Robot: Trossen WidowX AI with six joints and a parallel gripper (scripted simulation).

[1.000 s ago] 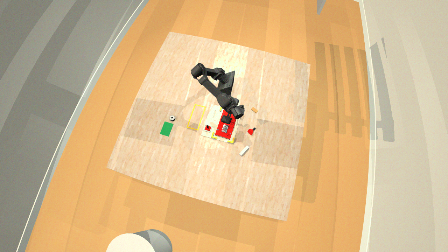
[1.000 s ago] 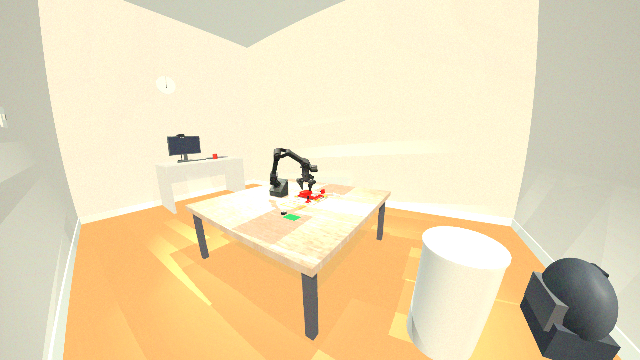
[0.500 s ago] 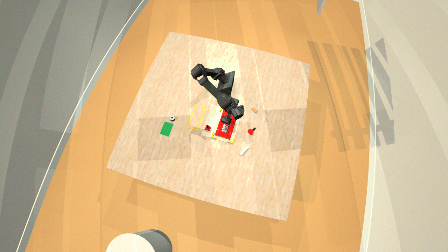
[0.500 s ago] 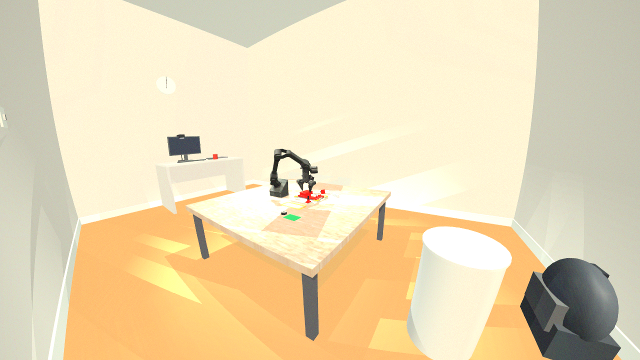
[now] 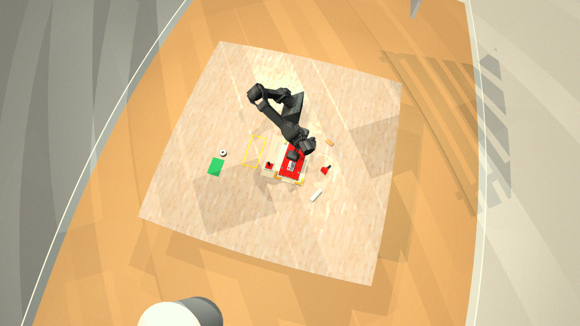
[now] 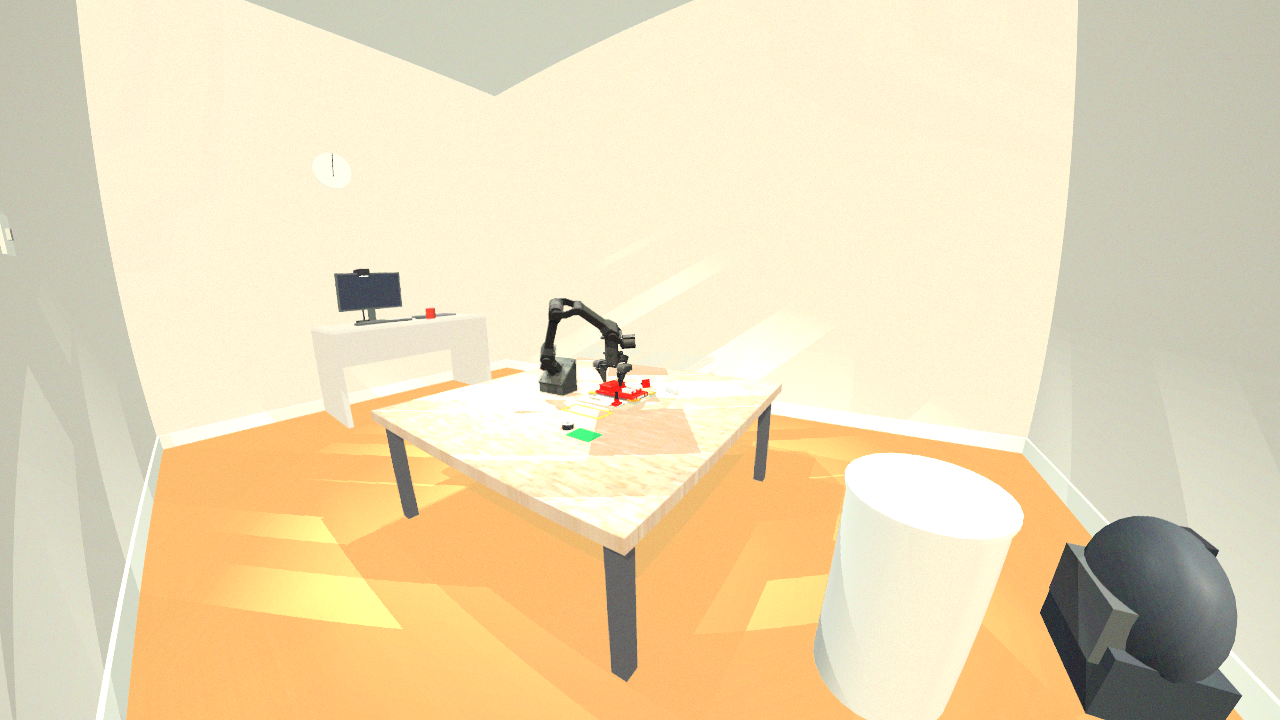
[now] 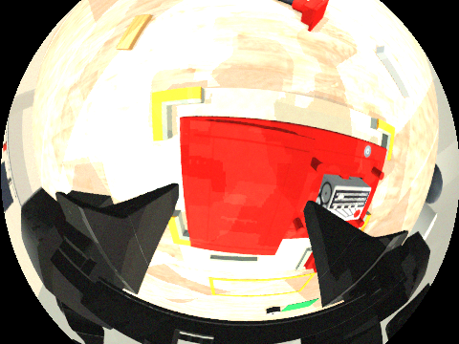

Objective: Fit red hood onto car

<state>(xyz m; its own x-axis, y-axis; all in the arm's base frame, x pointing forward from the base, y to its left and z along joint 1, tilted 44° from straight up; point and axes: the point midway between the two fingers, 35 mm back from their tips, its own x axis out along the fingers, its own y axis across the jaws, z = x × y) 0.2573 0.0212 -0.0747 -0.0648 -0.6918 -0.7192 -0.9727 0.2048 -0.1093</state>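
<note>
The red hood is right at my gripper tip. From my gripper tip the other things lie so: white bar (22 cm ahead, 13 cm to the left, 3 cm below); then white-labelled block (9 cm ahead, 1 cm to the right, 2 cm below); then orange block (10 cm behind, 17 cm to the left, 4 cm below).
</note>
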